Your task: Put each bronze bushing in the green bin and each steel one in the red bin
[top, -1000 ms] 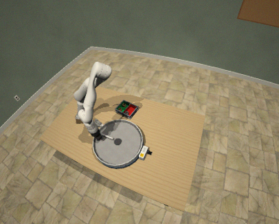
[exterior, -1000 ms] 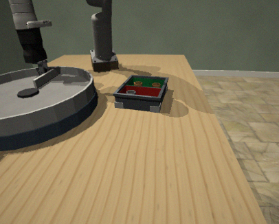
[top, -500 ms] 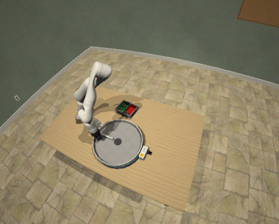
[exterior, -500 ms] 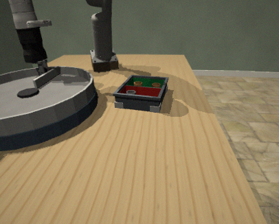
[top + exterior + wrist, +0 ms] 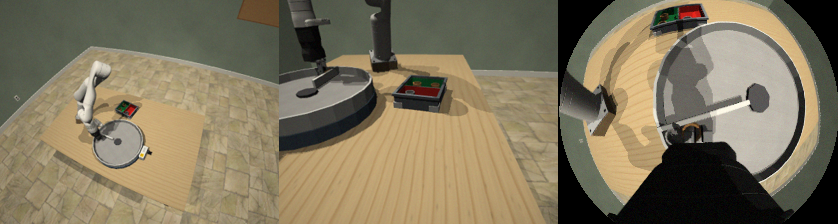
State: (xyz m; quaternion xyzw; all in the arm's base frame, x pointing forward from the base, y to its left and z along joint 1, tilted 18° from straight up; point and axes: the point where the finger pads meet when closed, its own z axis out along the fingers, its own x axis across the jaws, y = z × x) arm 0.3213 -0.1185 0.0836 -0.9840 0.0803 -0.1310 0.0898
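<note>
My gripper is now 39 cm to the right of the bin, 6 cm above it and 1 cm past it. The rest, counted from my hand: grey turntable: 14 cm ahead, 4 cm to the left, 3 cm below.
</note>
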